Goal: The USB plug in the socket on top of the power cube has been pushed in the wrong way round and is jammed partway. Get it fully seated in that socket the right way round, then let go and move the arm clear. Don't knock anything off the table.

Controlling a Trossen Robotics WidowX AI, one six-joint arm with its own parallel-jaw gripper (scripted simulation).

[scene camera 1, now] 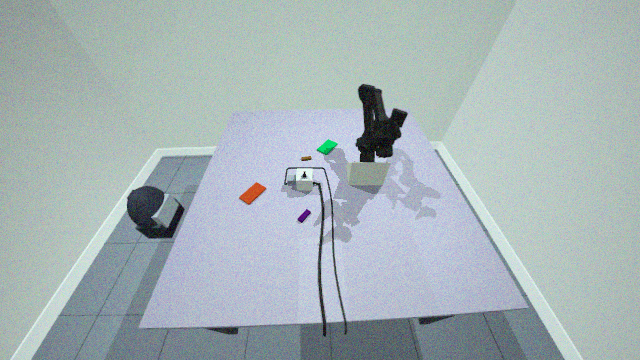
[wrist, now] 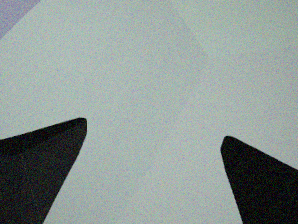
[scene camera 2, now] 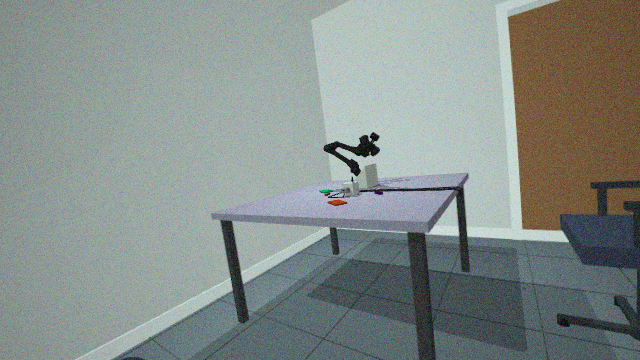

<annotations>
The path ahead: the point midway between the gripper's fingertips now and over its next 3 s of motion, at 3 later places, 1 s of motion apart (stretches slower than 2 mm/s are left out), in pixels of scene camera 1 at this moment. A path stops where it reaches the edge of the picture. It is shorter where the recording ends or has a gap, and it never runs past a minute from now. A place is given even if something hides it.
The gripper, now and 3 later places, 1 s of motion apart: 364,141; 309,166; 304,168; 304,172
</annotations>
